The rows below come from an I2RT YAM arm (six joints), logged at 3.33 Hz.
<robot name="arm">
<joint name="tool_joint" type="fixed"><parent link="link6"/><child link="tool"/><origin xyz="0 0 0" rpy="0 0 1.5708"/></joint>
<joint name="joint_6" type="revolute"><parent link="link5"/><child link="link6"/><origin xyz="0.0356 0 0.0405" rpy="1.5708 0 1.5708"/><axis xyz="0 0 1"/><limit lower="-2.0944" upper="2.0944"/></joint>
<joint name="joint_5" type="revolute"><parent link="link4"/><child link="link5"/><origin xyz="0.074 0.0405 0.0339" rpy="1.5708 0 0"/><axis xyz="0 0 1"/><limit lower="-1.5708" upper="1.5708"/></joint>
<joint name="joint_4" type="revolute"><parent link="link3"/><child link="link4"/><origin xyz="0.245 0.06 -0.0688" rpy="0 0 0"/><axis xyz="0 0 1"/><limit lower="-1.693" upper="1.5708"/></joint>
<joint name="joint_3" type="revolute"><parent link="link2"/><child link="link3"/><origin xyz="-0.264 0 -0.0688" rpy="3.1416 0 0"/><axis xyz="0 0 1"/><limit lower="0" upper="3.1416"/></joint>
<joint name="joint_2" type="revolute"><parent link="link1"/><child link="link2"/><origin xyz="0.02 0.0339 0.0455" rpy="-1.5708 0 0"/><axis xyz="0 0 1"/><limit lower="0" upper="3.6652"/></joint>
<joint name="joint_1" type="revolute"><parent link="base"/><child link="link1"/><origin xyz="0 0 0.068" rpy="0 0 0"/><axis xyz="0 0 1"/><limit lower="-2.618" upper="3.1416"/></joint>
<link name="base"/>
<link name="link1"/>
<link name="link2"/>
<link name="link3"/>
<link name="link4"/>
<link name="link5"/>
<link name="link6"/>
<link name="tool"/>
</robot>
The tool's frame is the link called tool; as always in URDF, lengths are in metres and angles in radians.
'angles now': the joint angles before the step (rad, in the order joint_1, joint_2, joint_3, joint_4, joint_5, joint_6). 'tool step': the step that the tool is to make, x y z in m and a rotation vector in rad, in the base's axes. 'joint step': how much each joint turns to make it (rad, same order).
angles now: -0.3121, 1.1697, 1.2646, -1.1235, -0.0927, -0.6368
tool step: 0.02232, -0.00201, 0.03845, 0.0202, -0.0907, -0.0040
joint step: 0.0171, 0.0976, 0.2019, -0.0191, -0.0271, 0.0434
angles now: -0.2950, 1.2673, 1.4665, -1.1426, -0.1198, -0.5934
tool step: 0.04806, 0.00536, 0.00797, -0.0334, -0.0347, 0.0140
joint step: 0.0757, 0.1537, 0.1363, 0.0627, 0.0560, 0.0350
